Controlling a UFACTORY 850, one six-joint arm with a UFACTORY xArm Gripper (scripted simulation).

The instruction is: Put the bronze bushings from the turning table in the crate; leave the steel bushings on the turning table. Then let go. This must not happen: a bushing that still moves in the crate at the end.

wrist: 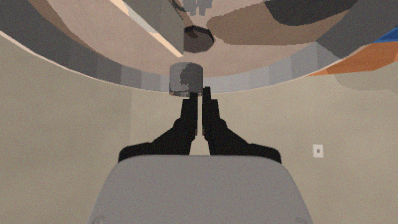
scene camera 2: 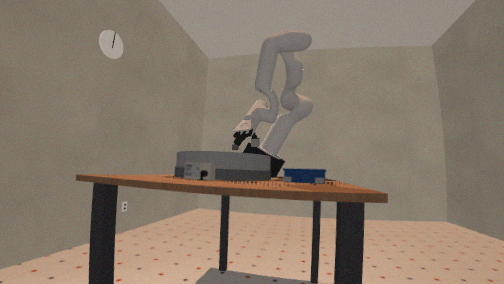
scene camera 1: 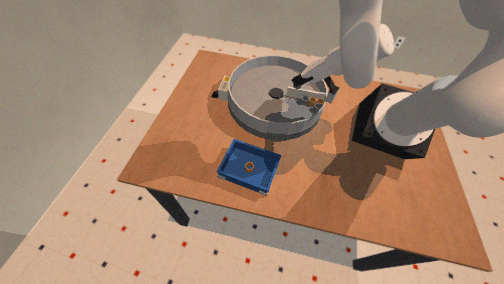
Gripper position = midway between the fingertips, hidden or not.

I see my gripper (scene camera 1: 294, 81), a grey bushing (wrist: 185, 77), a blue crate (scene camera 1: 232, 168) and a turning table (scene camera 1: 261, 91).
My gripper shows as well in the wrist view (wrist: 200, 97). The turning table shows as well in the wrist view (wrist: 223, 45).
